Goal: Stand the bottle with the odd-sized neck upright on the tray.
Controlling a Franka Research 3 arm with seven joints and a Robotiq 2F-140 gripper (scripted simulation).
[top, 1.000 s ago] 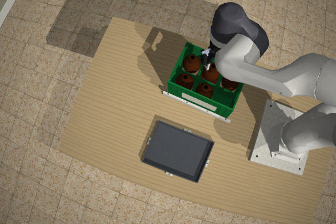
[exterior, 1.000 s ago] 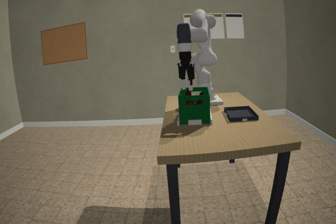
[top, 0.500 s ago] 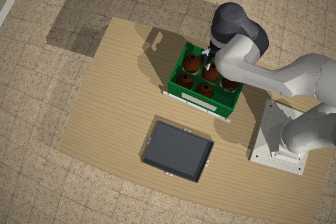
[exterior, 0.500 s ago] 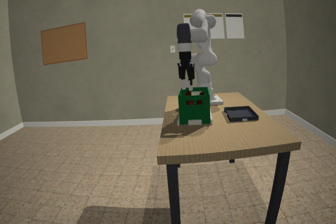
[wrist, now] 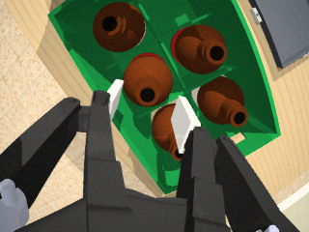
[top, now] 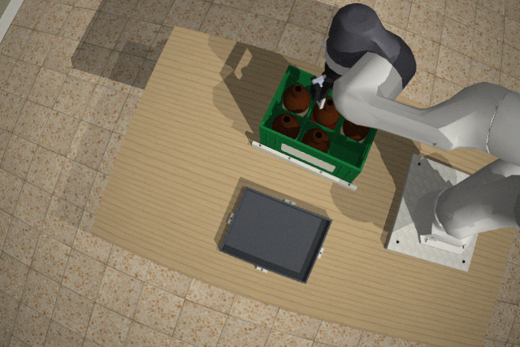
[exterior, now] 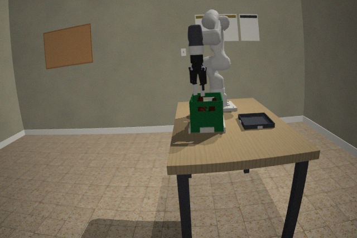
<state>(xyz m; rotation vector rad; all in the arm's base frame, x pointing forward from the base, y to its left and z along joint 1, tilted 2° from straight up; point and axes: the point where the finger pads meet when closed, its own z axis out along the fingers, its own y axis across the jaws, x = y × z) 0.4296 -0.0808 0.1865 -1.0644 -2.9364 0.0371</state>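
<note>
The green crate is 13 cm below my hand, 4 cm to the left of it and 1 cm behind it. Round my hand: glass bottle (13 cm below, 9 cm to the left, 1 cm behind); dark grey tray (35 cm to the left, 20 cm below, 4 cm behind).
</note>
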